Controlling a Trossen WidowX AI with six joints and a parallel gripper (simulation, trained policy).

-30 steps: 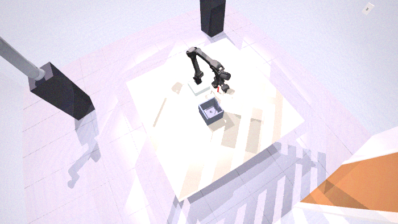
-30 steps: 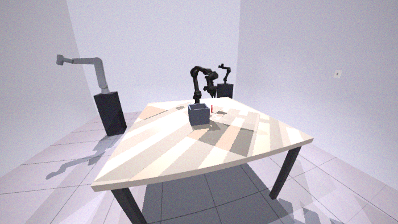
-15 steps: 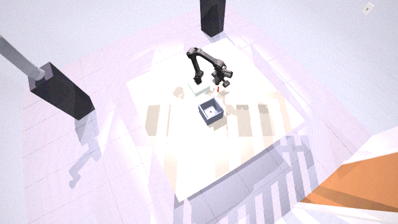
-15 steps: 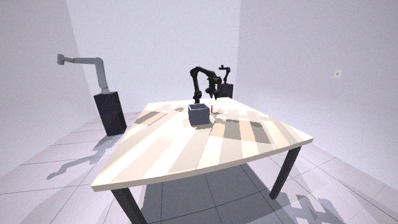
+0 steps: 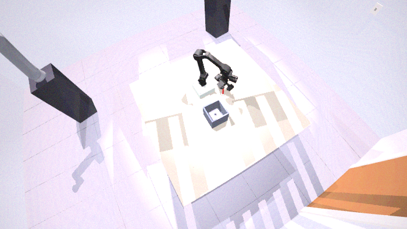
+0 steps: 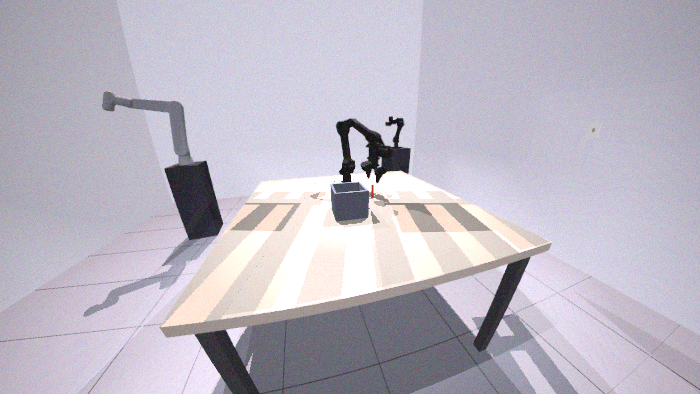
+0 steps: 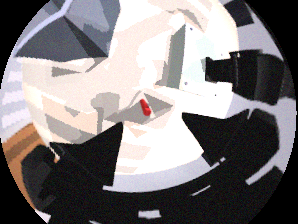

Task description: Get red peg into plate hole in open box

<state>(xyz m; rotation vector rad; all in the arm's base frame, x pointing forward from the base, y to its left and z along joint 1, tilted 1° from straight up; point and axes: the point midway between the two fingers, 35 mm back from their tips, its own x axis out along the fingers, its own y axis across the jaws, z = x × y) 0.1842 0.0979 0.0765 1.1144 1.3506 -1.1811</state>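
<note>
Right now the red peg is 6 cm below my gripper tip.
</note>
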